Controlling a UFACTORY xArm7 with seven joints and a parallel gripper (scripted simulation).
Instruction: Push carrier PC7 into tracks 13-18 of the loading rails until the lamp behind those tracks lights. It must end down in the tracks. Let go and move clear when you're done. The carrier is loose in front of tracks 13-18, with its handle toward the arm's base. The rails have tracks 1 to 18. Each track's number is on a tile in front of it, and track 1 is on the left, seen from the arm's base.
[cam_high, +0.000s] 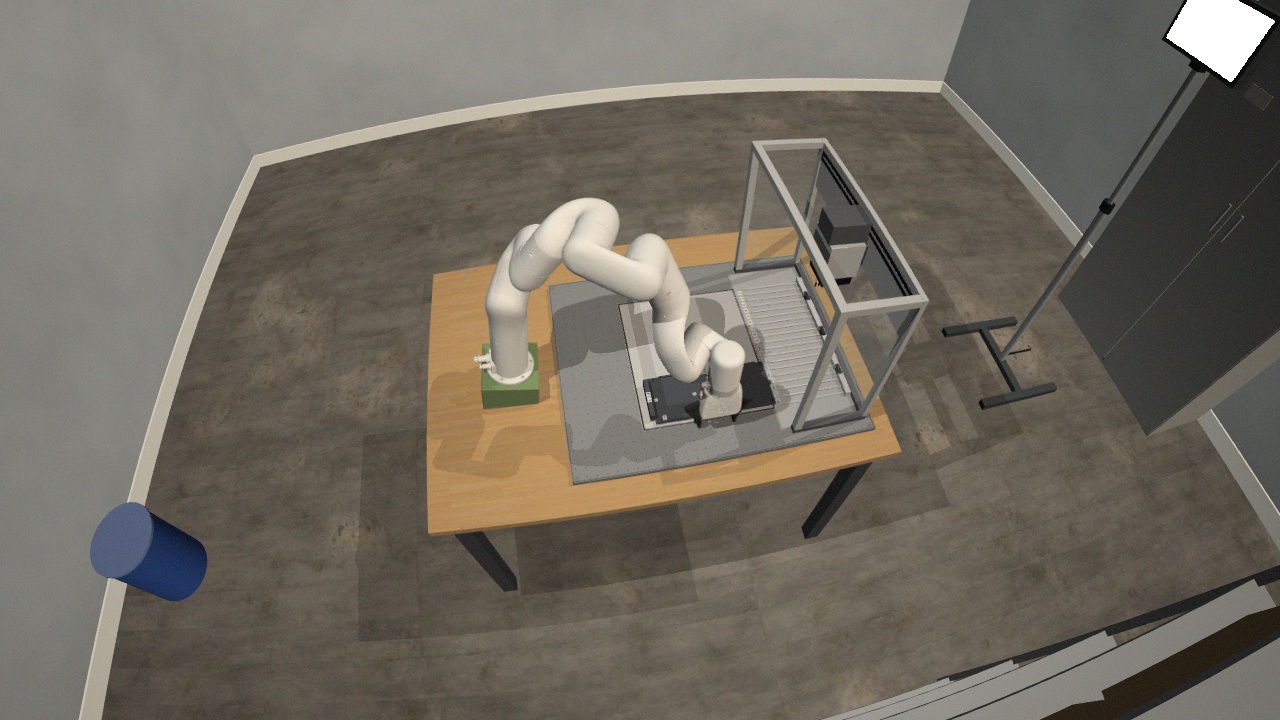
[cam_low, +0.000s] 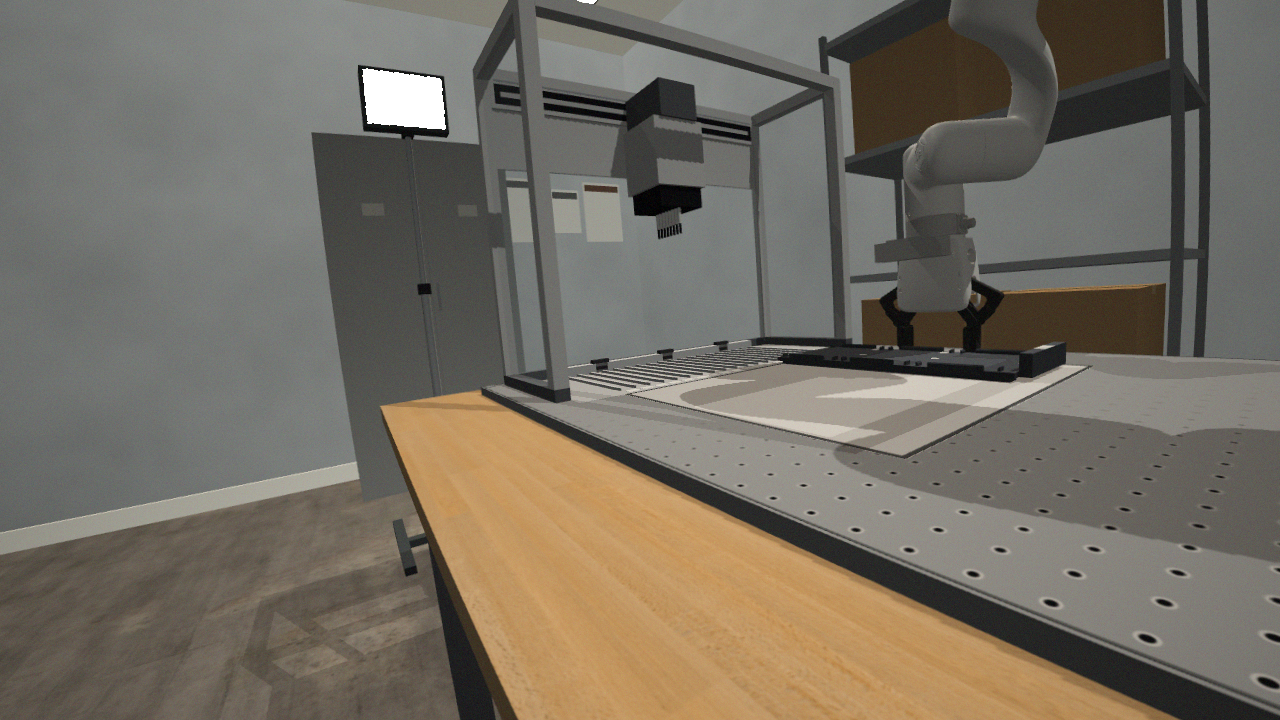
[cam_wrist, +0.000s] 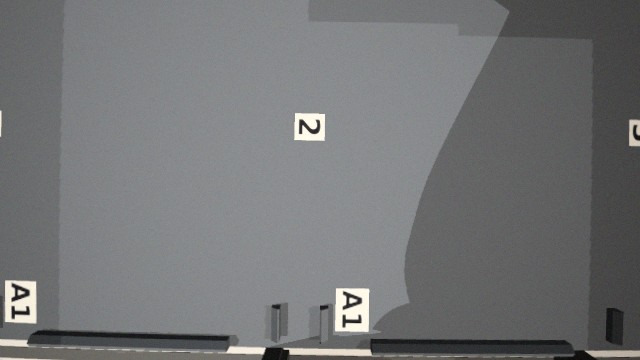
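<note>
Right now my hand is 8 cm to the right of the carrier PC7 and 1 cm short of it. The rest, counted from my hand: dark pipetting head (35 cm ahead, 33 cm above, 19 cm to the left).
</note>
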